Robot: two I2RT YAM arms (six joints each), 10 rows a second.
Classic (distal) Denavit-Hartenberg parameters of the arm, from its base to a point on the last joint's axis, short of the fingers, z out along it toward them. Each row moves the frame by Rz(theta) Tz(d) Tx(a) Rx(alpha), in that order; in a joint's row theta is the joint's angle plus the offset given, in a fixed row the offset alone. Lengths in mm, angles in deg.
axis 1: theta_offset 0; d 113.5; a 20; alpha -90
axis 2: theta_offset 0; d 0; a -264; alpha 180
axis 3: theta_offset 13.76; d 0; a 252.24; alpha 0
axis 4: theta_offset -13.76; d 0; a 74; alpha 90
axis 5: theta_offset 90; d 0; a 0; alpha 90
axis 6: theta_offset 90; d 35.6; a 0; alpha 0
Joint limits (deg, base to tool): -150..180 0..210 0..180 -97..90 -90..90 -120..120
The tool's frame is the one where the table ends.
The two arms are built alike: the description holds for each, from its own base.
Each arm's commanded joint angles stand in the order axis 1, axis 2, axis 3, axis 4, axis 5, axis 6.
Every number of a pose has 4 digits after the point. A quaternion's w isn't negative.
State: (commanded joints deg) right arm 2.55 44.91 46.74 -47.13 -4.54 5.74; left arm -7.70 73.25 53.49 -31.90 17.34 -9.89
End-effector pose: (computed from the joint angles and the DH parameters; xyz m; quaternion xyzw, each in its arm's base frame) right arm 0.1527 0.0096 0.2898 0.0107 0.9242 0.0640 0.3763; left arm 0.2580 -0.0456 0.2552 0.0316 0.9345 -0.1903 0.2990
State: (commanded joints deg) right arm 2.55 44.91 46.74 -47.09 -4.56 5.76; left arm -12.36 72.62 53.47 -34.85 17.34 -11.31
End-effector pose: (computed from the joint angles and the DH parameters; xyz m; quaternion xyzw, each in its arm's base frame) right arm 0.1528 0.0096 0.2899 0.0107 0.9241 0.0642 0.3766; left arm 0.2475 -0.0651 0.2544 0.0552 0.9397 -0.2030 0.2696
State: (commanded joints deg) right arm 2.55 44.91 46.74 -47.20 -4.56 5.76; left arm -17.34 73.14 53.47 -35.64 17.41 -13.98
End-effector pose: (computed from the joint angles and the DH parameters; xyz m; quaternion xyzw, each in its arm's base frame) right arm 0.1526 0.0096 0.2898 0.0108 0.9244 0.0642 0.3757; left arm 0.2410 -0.0864 0.2514 0.0728 0.9418 -0.2186 0.2448
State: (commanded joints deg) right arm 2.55 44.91 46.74 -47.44 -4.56 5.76; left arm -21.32 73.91 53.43 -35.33 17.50 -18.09
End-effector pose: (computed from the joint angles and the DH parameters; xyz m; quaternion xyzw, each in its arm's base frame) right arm 0.1523 0.0096 0.2894 0.0109 0.9252 0.0641 0.3738; left arm 0.2365 -0.1038 0.2483 0.0713 0.9431 -0.2348 0.2245
